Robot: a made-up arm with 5 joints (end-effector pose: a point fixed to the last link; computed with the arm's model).
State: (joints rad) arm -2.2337 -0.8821 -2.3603 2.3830 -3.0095
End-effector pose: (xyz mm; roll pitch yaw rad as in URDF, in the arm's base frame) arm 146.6 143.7 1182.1 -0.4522 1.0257 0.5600
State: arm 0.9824 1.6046 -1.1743 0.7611 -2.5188
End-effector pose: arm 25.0 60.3 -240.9 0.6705 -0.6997 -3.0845
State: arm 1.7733 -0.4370 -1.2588 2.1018 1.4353
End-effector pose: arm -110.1 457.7 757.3 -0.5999 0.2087 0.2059
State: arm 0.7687 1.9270 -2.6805 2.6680 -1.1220
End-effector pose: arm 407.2 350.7 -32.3 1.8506 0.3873 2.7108
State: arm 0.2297 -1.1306 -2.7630 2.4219 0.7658
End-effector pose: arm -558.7 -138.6 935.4 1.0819 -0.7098 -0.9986
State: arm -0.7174 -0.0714 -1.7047 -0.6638 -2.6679
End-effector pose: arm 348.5 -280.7 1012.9 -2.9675 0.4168 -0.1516
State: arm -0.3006 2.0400 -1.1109 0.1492 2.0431
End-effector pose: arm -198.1 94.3 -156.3 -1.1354 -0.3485 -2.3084
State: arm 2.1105 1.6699 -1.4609 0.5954 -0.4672
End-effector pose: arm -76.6 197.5 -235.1 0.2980 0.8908 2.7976
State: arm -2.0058 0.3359 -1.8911 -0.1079 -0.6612
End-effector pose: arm -315.4 -593.3 851.0 -1.6463 -0.9572 -0.6346
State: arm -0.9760 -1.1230 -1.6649 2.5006 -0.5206
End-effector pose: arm -33.0 -15.3 1080.9 -0.3155 -0.0666 -0.5124
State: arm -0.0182 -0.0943 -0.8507 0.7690 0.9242
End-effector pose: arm 555.8 -12.2 394.2 -0.0402 0.0895 -0.9709
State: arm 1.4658 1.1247 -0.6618 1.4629 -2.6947
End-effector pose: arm -23.9 -50.7 -92.3 1.7787 -1.0666 2.7792
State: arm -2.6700 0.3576 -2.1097 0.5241 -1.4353
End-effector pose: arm -625.0 -291.9 945.3 -1.3835 -0.1063 -1.3415
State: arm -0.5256 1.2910 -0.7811 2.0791 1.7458
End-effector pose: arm -36.0 49.7 -8.7 -2.7662 -0.2790 -2.0064
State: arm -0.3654 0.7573 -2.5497 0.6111 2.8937
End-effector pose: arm 708.6 -234.7 896.5 0.5510 1.2953 -2.7126
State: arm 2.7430 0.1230 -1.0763 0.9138 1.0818
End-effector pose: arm -550.7 228.0 385.2 -0.1498 0.1732 1.6188
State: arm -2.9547 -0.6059 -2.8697 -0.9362 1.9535
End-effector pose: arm 469.3 58.5 1069.4 -2.0000 -0.4649 1.6917
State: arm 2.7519 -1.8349 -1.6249 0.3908 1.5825
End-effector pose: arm 498.3 -226.7 967.2 2.8818 -0.1853 1.2555
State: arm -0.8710 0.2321 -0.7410 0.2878 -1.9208
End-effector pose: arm 349.1 -427.8 210.7 -0.4040 0.2509 0.9530
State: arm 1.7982 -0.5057 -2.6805 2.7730 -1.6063
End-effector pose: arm 39.5 -86.9 1181.5 -0.6055 0.1686 -3.0036
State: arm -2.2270 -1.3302 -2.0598 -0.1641 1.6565
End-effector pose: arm 340.7 405.6 1056.0 -2.9076 -0.2280 2.5316
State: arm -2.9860 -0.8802 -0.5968 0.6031 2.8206
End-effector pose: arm -487.3 -111.6 705.9 0.2116 1.0096 0.6744
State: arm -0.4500 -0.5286 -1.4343 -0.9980 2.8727
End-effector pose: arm 257.5 -86.4 1036.7 2.9163 -0.0137 -0.6659
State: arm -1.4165 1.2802 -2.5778 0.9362 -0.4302
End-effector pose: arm 94.9 -842.1 434.9 -0.3194 -0.1460 -1.0382
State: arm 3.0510 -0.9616 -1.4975 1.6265 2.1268
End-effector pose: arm -181.6 -16.5 1100.1 0.6221 0.5708 1.1959
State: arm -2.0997 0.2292 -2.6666 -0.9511 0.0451
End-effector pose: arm -147.1 -194.0 1184.1 2.9785 0.0557 1.1344
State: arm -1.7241 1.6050 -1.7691 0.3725 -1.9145
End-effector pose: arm -85.9 -498.5 -166.5 0.0149 0.1263 0.1732
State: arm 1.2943 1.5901 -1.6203 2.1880 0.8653
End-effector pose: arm 71.2 235.4 -112.4 -2.5272 0.4054 -0.8381
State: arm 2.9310 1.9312 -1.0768 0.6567 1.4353
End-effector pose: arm 204.0 -59.7 -131.4 -1.7144 0.0962 1.1747
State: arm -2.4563 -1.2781 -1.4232 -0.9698 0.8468
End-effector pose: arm 114.4 99.9 1099.5 -2.9176 0.1474 1.5720
